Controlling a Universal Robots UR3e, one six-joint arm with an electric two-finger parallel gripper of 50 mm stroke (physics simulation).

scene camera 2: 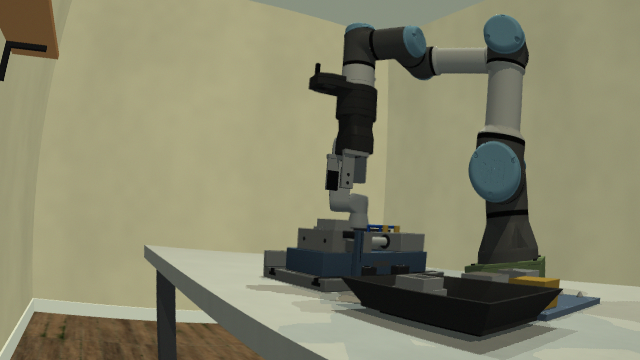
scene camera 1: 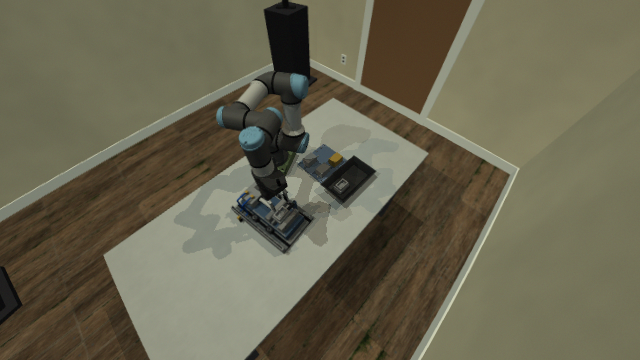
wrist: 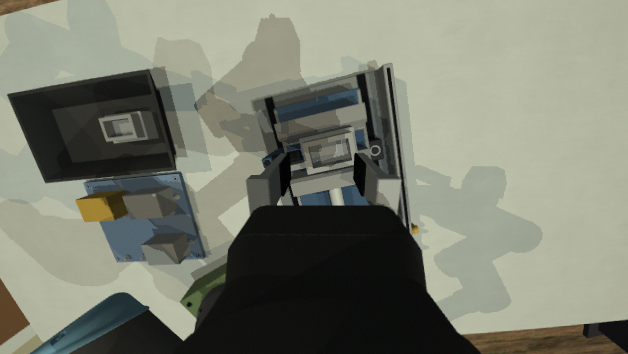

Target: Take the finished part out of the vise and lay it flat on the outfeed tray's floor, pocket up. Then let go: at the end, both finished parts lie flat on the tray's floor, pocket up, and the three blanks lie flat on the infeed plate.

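Places are measured from the arm's base along level axes (x ahead, y left, z up), in millimetres.
Where they show: gripper, fingertip midpoint: (scene camera 2: 338, 189) (scene camera 1: 280, 204) (wrist: 322, 166); arm's base at its link origin: (scene camera 2: 508, 260) (scene camera 1: 275, 156).
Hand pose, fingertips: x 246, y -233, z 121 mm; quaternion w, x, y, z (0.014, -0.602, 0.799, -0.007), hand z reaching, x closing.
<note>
Each offset is from my fingertips to the top centre of the thing. "spot": to the spot under its first point.
The finished part {dz -53, dx -1, dy -8 mm} (scene camera 1: 282, 214) (scene camera 2: 332, 224) (wrist: 328, 151) sits pocket up between the jaws of the vise {dz -69, dx -69, dy -5 mm} (scene camera 2: 320, 240) (wrist: 320, 122). My gripper (scene camera 2: 339, 186) (wrist: 322, 166) is open and empty. It hangs above the vise, pointing down; in the wrist view its fingers stand toward either end of the part. Another finished part {dz -121, dx +109, dy +274 mm} (scene camera 1: 341, 185) (scene camera 2: 420, 282) (wrist: 122, 128) lies pocket up in the black outfeed tray (scene camera 2: 425, 307) (wrist: 30, 140). A yellow block {dz -124, dx +6, dy +392 mm} (scene camera 1: 335, 160) (scene camera 2: 535, 286) (wrist: 100, 207) and two grey blocks {dz -124, dx -12, dy +304 mm} (wrist: 150, 202) {dz -124, dx -100, dy +321 mm} (wrist: 167, 248) rest on the blue infeed plate {dz -160, dx -46, dy +357 mm} (scene camera 2: 575, 305) (wrist: 130, 235).
A light grey bent link (scene camera 2: 340, 202) rises close by the vise, below the gripper in scene camera 2. A blue and yellow fitting {spot: dz -83, dx -173, dy -41 mm} (scene camera 1: 244, 200) is at the vise's rear end. The tray's raised walls stand next to the infeed plate. The arm's green base (wrist: 205, 294) is behind the plate.
</note>
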